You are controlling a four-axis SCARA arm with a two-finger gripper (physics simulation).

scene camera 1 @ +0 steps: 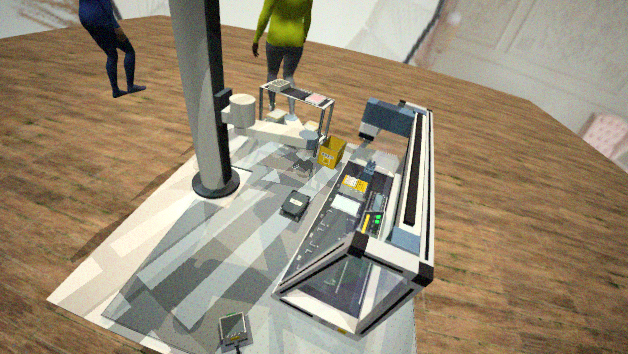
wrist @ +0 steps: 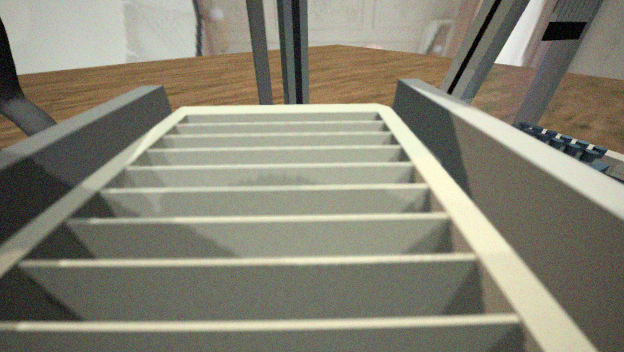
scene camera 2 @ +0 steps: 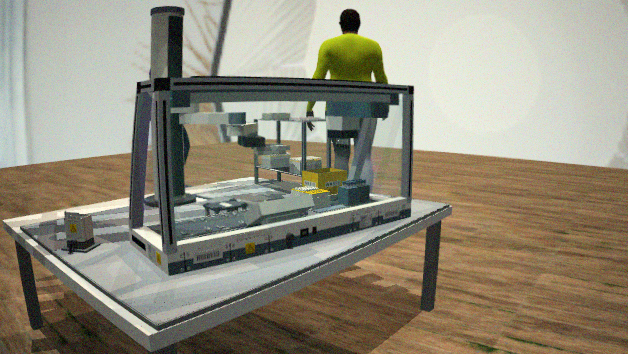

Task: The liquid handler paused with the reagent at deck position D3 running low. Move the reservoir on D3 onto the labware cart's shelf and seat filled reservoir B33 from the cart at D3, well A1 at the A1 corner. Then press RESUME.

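Places are measured from the arm's base along level axes (x ahead, y left, z up), in millimetres.
Pixels of known places: gripper, fingertip midpoint: (scene camera 1: 310, 128) (wrist: 284, 104); arm's base, link origin: (scene camera 1: 216, 182).
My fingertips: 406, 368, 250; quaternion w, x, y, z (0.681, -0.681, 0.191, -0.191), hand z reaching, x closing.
Observation:
Ahead of a thing's pixels: the offset from my fingertips to its top centre, as dx, dy, dz. "spot": to the spot under its first point.
My gripper (wrist: 284, 104) (scene camera 2: 272, 149) is shut on a cream reservoir {-40, -62, +4} (wrist: 280, 240) with several crosswise channels, held level between two long grey fingers. Its label does not show, and the inside looks empty near the camera. In scene camera 2 the gripper is beside the labware cart {spot: +74, +200, +2} (scene camera 1: 328, 117) (scene camera 2: 303, 145), close above the lower-shelf boxes; in scene camera 1 the hand is hard to make out behind the elbow. A pale ribbed tray {-274, +219, +144} (scene camera 1: 279, 85) (scene camera 2: 275, 116) stands on the cart's top shelf. A white rectangular item {+294, -339, -172} (scene camera 1: 345, 202) lies on the deck. B33 and D3 labels are unreadable.
Two pale boxes {-274, +219, -67} (scene camera 1: 276, 116) (scene camera 2: 306, 164) stand on the cart's lower shelf, a pink plate {-21, +158, +127} (scene camera 1: 316, 98) on top. Around are a yellow waste bin {+152, +80, -102} (scene camera 1: 330, 152) (scene camera 2: 324, 179), a dark station {+51, -405, -181} (scene camera 1: 295, 202), a yellow tip rack {+317, -217, -122} (scene camera 1: 354, 182), a screen unit {+15, -999, -109} (scene camera 1: 233, 326) and the handler's frame {spot: +441, -685, +264} (scene camera 1: 425, 200).

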